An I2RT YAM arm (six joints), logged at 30 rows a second.
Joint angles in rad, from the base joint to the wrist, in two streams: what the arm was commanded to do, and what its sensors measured. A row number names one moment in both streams.
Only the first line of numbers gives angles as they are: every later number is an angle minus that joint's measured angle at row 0.
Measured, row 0:
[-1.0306 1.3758 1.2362 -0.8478 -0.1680 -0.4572]
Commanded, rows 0 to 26:
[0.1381 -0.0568 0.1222 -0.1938 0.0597 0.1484]
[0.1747 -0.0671 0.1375 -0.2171 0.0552 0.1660]
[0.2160 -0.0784 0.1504 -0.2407 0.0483 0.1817]
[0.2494 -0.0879 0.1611 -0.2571 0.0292 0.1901]
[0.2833 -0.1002 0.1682 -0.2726 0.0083 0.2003]
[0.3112 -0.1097 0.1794 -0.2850 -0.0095 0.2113]
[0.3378 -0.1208 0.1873 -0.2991 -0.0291 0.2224]
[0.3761 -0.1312 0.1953 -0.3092 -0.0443 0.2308]
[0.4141 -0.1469 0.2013 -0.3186 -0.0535 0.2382]
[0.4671 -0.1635 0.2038 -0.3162 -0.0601 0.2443]
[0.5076 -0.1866 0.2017 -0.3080 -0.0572 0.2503]
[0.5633 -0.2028 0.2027 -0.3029 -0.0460 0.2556]
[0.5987 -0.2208 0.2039 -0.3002 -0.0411 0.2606]
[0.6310 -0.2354 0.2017 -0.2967 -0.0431 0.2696]
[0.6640 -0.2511 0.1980 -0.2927 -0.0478 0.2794]
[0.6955 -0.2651 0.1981 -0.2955 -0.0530 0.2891]
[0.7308 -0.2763 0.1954 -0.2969 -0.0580 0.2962]
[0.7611 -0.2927 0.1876 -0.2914 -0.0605 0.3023]
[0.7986 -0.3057 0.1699 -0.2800 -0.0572 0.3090]
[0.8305 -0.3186 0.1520 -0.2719 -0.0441 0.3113]
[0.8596 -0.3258 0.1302 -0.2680 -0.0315 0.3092]
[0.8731 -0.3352 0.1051 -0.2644 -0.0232 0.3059]
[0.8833 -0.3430 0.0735 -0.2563 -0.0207 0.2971]
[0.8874 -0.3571 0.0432 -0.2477 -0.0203 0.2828]
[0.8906 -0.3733 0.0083 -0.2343 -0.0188 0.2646]
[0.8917 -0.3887 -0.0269 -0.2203 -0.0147 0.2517]
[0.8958 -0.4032 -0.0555 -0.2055 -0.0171 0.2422]
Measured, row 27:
[0.8820 -0.3594 0.0534 -0.2644 -0.0306 0.2758]
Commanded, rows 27 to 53:
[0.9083 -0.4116 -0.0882 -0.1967 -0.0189 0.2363]
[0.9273 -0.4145 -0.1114 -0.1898 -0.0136 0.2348]
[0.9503 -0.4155 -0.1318 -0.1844 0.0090 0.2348]
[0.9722 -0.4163 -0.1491 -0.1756 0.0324 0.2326]
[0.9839 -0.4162 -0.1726 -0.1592 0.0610 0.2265]
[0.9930 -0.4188 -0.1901 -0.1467 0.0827 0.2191]
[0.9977 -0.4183 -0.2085 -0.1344 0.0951 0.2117]
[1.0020 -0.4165 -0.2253 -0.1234 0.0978 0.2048]
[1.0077 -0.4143 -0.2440 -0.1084 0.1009 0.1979]
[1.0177 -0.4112 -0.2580 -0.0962 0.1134 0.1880]
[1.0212 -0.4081 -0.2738 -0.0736 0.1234 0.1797]
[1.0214 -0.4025 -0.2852 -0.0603 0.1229 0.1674]
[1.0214 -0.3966 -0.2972 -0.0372 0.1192 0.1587]
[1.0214 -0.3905 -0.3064 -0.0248 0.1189 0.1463]
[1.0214 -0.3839 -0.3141 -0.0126 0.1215 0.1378]
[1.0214 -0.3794 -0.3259 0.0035 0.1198 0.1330]
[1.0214 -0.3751 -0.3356 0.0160 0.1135 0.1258]
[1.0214 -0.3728 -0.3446 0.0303 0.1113 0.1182]
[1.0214 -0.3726 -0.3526 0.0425 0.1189 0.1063]
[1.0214 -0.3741 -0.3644 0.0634 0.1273 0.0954]
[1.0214 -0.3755 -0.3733 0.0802 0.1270 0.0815]
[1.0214 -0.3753 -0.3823 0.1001 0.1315 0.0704]
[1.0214 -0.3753 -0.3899 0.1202 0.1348 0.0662]
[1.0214 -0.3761 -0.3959 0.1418 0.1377 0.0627]
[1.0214 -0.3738 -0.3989 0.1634 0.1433 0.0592]
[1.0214 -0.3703 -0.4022 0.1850 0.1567 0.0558]
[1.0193 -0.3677 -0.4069 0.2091 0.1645 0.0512]
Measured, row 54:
[1.0155 -0.3678 -0.3991 0.0507 0.1102 0.0965]
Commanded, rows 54 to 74:
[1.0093 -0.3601 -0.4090 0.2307 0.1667 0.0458]
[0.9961 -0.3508 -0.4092 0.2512 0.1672 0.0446]
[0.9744 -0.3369 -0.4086 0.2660 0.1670 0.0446]
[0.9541 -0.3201 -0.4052 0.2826 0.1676 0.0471]
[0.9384 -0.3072 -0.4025 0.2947 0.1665 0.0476]
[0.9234 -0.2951 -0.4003 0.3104 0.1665 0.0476]
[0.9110 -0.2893 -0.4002 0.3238 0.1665 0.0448]
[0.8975 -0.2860 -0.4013 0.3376 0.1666 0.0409]
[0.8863 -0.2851 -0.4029 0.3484 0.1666 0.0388]
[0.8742 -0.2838 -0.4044 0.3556 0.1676 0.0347]
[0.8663 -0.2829 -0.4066 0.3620 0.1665 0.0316]
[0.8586 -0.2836 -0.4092 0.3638 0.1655 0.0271]
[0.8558 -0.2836 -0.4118 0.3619 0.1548 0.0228]
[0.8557 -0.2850 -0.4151 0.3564 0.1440 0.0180]
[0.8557 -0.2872 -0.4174 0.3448 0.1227 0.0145]
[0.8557 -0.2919 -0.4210 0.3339 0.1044 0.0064]
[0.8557 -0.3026 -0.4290 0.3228 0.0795 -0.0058]
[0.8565 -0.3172 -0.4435 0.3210 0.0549 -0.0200]
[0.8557 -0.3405 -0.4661 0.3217 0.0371 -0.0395]
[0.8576 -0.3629 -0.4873 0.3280 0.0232 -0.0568]
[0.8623 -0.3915 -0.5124 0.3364 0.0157 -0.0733]
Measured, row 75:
[0.8717 -0.3025 -0.4460 0.2102 0.0728 0.0290]
